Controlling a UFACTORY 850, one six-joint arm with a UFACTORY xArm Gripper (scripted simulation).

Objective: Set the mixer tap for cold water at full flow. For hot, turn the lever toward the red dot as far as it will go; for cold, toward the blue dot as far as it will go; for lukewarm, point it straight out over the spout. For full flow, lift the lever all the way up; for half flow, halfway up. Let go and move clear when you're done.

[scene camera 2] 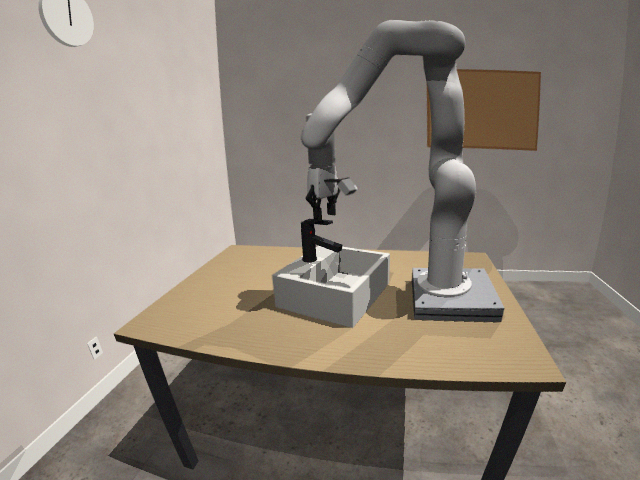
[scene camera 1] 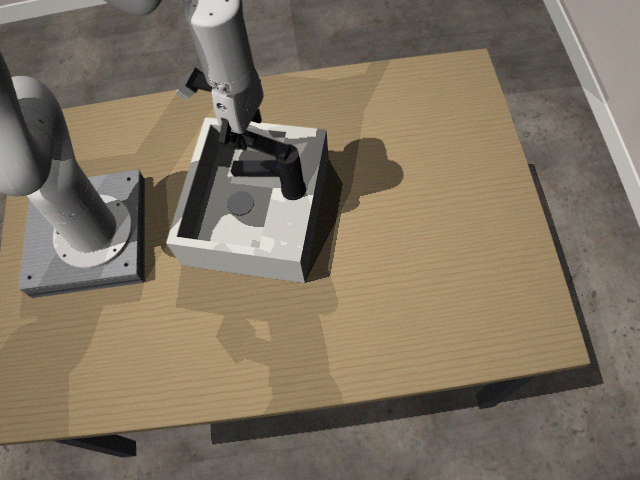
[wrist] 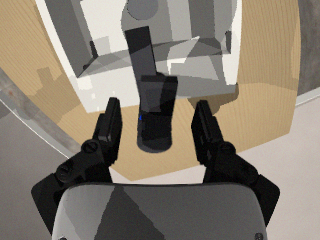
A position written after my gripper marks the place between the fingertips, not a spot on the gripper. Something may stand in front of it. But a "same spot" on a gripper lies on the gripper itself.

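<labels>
You can see my gripper in scene camera 2 (324,217), and my gripper shows in scene camera 1 and in the wrist view as well. On my gripper, (wrist: 97,154) and (scene camera 1: 230,131) are the same spot. There's a white sink basin too, and on the white sink basin (scene camera 2: 340,287) is the same spot as (scene camera 1: 219,125).
</labels>
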